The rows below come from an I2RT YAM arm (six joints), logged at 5 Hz.
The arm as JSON. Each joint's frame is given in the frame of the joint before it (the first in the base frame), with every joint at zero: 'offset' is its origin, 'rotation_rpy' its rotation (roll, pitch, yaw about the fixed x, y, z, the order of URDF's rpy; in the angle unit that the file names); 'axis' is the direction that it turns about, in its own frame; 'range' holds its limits. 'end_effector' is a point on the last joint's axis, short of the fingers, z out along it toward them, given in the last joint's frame.
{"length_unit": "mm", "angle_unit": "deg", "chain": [
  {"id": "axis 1", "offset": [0.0, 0.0, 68.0], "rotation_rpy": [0.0, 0.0, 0.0], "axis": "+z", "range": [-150.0, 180.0]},
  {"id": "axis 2", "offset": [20.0, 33.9, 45.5], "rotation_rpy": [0.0, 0.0, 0.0], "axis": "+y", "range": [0.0, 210.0]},
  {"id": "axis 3", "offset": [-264.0, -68.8, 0.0], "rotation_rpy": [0.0, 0.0, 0.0], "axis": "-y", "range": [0.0, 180.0]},
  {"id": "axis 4", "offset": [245.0, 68.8, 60.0], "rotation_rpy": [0.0, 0.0, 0.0], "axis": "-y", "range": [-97.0, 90.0]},
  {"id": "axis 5", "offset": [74.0, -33.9, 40.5], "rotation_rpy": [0.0, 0.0, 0.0], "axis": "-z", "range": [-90.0, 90.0]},
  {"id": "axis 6", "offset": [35.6, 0.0, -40.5], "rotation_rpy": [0.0, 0.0, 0.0], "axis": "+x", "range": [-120.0, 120.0]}
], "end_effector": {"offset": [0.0, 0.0, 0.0], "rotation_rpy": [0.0, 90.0, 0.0]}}
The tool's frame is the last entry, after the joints.
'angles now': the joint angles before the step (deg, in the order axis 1, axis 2, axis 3, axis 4, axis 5, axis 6). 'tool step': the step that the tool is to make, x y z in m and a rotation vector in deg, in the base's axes. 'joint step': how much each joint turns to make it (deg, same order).
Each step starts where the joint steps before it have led.
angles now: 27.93 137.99 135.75 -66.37 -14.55 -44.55
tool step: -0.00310 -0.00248 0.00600 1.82 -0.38 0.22
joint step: -0.19 -2.03 -2.48 1.68 -1.48 0.17
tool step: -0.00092 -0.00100 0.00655 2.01 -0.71 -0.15
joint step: -0.14 -1.24 -1.02 1.52 -1.33 0.61
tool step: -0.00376 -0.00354 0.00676 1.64 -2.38 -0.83
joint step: -0.16 -3.41 -4.91 4.61 -0.03 0.79
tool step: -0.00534 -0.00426 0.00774 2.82 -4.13 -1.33
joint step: -0.15 -4.79 -7.36 7.95 0.07 1.39
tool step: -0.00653 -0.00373 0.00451 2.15 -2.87 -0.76
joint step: -0.04 -3.82 -6.01 6.02 -0.08 0.97
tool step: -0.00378 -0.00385 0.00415 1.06 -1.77 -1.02
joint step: -0.18 -2.27 -3.17 3.18 0.41 0.79
